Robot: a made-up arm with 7 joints.
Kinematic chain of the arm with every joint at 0, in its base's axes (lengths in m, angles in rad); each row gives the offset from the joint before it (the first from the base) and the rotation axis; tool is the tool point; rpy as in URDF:
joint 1: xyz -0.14 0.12 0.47 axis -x
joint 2: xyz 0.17 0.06 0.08 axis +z
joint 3: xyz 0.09 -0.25 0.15 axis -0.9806 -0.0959 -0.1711
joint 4: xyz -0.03 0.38 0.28 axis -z
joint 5: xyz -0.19 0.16 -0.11 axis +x
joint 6: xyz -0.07 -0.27 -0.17 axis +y
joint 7: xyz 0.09 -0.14 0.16 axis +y
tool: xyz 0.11 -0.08 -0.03 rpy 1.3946 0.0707 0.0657
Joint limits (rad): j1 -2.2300..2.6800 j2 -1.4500..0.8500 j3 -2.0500..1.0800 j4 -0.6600..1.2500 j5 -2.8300..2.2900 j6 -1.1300..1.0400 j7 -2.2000..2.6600
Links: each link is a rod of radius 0.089 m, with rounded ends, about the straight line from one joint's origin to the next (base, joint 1, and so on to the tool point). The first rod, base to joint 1, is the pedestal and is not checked.
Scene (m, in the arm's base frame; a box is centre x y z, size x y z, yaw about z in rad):
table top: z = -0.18
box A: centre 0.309 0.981 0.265 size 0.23 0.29 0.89 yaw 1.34
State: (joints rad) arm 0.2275 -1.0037 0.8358 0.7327 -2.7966 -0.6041 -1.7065
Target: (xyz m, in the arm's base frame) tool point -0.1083 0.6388 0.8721
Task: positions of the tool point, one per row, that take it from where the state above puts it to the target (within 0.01 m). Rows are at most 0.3 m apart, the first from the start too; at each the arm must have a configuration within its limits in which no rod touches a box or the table.
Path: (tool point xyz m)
1: 0.7822 0.2776 0.1131
2: 0.7464 0.4485 0.2222
3: 0.6917 0.5460 0.3966
4: 0.6270 0.5411 0.5924
5: 0.5620 0.4329 0.7532
6: 0.3842 0.5678 0.8561
7: 0.1460 0.6490 0.8937
8: -0.1083 0.6388 0.8721

